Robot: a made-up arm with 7 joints. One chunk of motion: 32 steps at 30 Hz.
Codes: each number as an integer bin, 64 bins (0 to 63) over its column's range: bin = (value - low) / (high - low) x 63, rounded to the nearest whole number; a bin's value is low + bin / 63 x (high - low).
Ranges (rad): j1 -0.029..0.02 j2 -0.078..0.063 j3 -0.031..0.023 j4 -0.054..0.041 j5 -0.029..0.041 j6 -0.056..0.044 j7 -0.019..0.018
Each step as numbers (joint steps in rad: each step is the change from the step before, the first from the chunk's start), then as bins.
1 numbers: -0.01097 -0.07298 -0.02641 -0.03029 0.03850 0.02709 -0.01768
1 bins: 23 2 5 16 61 52 2
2 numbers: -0.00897 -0.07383 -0.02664 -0.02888 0.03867 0.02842 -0.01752
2 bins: 26 2 5 17 61 53 3
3 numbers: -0.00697 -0.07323 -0.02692 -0.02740 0.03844 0.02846 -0.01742
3 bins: 28 2 5 18 61 53 3
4 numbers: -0.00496 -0.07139 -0.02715 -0.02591 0.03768 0.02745 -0.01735
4 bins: 31 3 4 19 60 53 3
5 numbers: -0.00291 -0.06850 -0.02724 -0.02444 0.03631 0.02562 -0.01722
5 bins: 34 4 4 20 59 51 3
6 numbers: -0.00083 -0.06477 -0.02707 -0.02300 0.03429 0.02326 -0.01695
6 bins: 36 6 5 21 57 50 3
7 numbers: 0.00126 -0.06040 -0.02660 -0.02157 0.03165 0.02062 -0.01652
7 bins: 39 8 5 22 55 48 4
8 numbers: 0.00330 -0.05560 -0.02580 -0.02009 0.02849 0.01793 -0.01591
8 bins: 42 10 6 22 52 47 5
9 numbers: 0.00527 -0.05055 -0.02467 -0.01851 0.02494 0.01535 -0.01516
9 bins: 44 12 7 24 49 45 7
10 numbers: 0.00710 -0.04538 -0.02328 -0.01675 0.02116 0.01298 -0.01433
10 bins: 46 15 9 25 45 43 8
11 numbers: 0.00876 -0.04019 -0.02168 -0.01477 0.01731 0.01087 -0.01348
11 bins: 49 17 11 26 42 42 9
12 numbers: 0.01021 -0.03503 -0.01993 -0.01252 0.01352 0.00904 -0.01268
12 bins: 50 19 13 28 38 41 11
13 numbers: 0.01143 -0.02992 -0.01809 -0.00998 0.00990 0.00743 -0.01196
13 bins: 52 21 15 29 35 40 12
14 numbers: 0.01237 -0.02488 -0.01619 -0.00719 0.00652 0.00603 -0.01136
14 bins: 53 24 17 31 32 39 13
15 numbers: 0.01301 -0.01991 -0.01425 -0.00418 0.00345 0.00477 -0.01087
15 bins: 54 26 20 33 29 38 14
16 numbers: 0.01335 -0.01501 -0.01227 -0.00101 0.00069 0.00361 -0.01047
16 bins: 54 28 22 35 27 38 15
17 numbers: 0.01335 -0.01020 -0.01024 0.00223 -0.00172 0.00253 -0.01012
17 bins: 54 30 24 37 25 37 15
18 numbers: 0.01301 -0.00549 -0.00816 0.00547 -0.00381 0.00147 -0.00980
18 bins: 54 32 27 39 23 36 16
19 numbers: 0.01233 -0.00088 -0.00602 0.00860 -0.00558 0.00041 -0.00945
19 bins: 53 34 29 42 21 36 16
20 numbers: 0.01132 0.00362 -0.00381 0.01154 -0.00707 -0.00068 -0.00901
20 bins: 52 36 32 43 20 35 17
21 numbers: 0.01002 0.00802 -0.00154 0.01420 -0.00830 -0.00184 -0.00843
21 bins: 50 38 34 45 19 34 18
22 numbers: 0.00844 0.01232 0.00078 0.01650 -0.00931 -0.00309 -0.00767
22 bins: 48 40 37 47 18 33 19
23 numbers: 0.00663 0.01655 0.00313 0.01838 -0.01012 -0.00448 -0.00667
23 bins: 46 42 40 48 17 32 21
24 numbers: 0.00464 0.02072 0.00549 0.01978 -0.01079 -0.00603 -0.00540
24 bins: 43 44 43 49 16 31 23
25 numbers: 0.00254 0.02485 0.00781 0.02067 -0.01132 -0.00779 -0.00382
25 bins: 41 46 45 50 16 30 26
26 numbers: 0.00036 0.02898 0.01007 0.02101 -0.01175 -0.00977 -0.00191
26 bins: 38 48 48 50 16 29 29
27 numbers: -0.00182 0.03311 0.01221 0.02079 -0.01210 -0.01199 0.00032
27 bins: 35 50 50 50 15 28 33
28 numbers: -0.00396 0.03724 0.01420 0.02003 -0.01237 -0.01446 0.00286
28 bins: 32 51 53 49 15 26 37
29 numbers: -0.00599 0.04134 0.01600 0.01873 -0.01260 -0.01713 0.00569
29 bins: 30 53 55 48 15 24 42
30 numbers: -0.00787 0.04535 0.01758 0.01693 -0.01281 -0.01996 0.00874
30 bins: 27 55 57 47 15 23 47
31 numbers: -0.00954 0.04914 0.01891 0.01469 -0.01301 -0.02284 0.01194
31 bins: 25 57 58 46 14 21 53
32 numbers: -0.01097 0.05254 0.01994 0.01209 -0.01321 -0.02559 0.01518
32 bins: 23 58 59 44 14 19 58
